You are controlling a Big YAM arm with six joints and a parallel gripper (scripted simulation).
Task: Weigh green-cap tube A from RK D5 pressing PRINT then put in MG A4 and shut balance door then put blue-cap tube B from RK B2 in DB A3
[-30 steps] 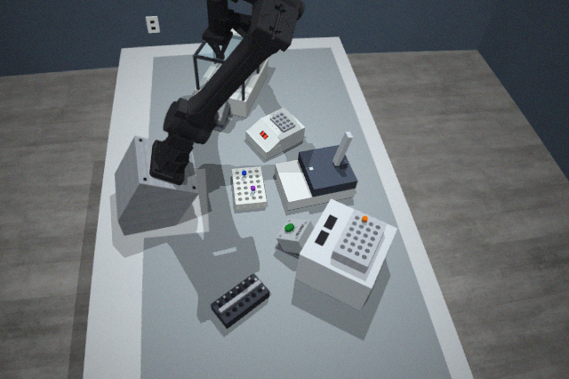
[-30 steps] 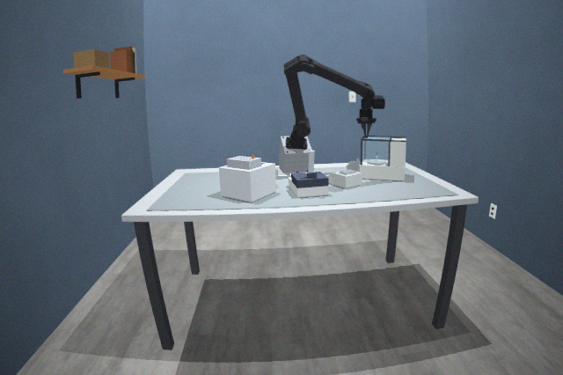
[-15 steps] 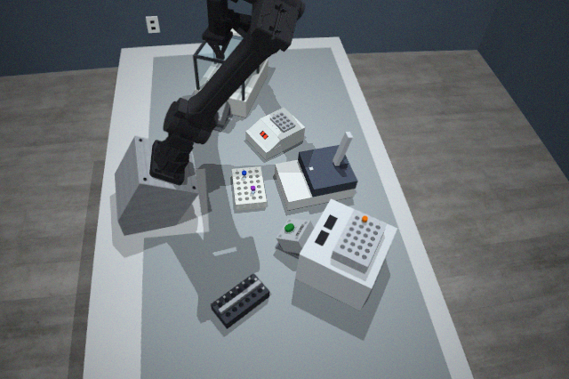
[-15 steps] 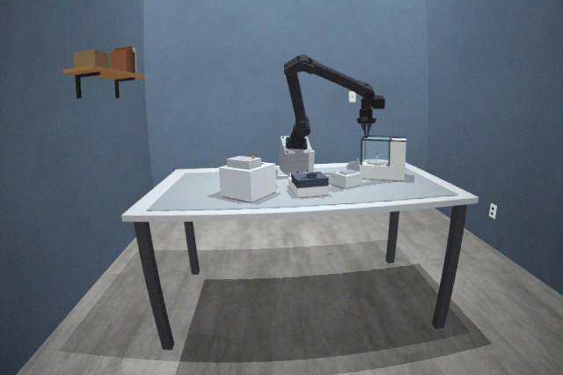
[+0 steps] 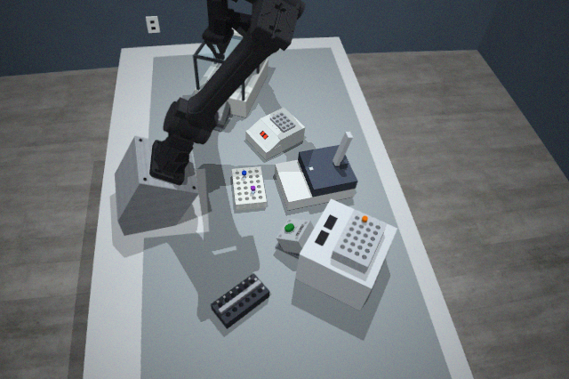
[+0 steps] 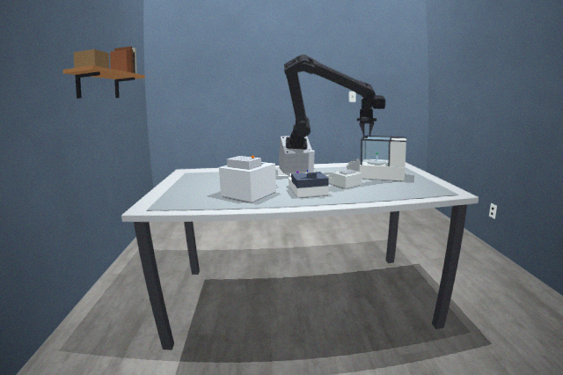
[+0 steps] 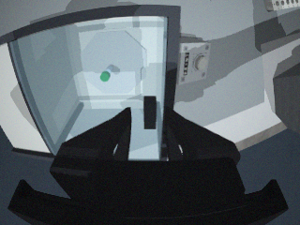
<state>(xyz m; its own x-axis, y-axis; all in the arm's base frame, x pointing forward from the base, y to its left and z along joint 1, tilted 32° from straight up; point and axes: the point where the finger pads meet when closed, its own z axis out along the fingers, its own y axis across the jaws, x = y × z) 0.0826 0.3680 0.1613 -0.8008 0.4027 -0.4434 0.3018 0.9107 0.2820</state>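
Now: the balance door 3 cm to the left of my hand, 1 cm below it and 1 cm ahead of it. Round my hand: white tube rack 36 cm to the right, 21 cm below, 8 cm ahead; then dry block DB 19 cm below, 17 cm ahead, 15 cm to the right; then tube B 33 cm to the right, 19 cm below, 7 cm ahead.
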